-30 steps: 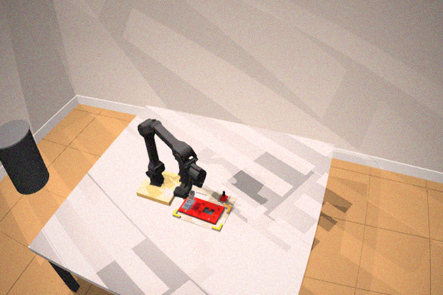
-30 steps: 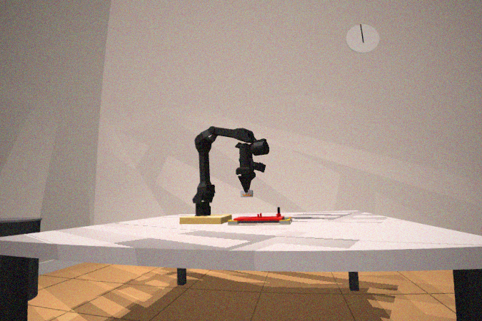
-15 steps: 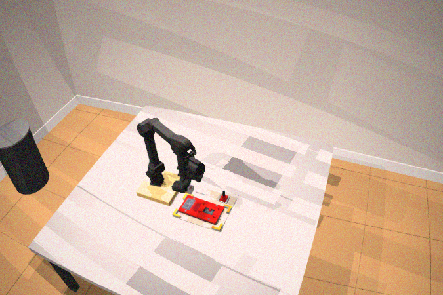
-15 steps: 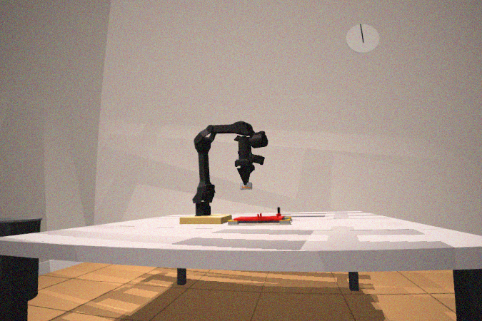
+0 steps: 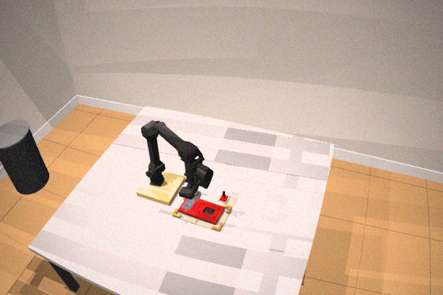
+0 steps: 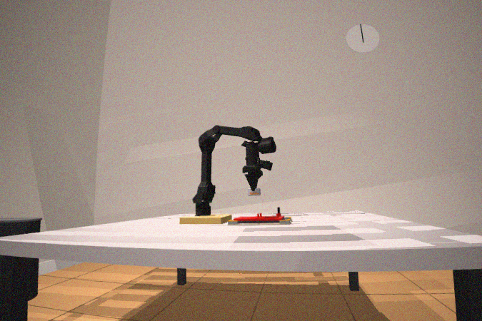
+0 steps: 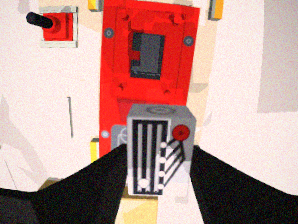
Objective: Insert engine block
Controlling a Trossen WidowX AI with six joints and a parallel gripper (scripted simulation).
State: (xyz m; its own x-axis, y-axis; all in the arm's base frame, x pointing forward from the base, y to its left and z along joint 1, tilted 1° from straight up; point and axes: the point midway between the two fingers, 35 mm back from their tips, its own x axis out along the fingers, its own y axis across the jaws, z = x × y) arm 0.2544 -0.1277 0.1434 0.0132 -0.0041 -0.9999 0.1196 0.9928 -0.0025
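The black peg is 110 mm ahead of my gripper tip, 110 mm to the left of it and 100 mm below it. Also, from my gripper tip: grey engine block 10 mm below.
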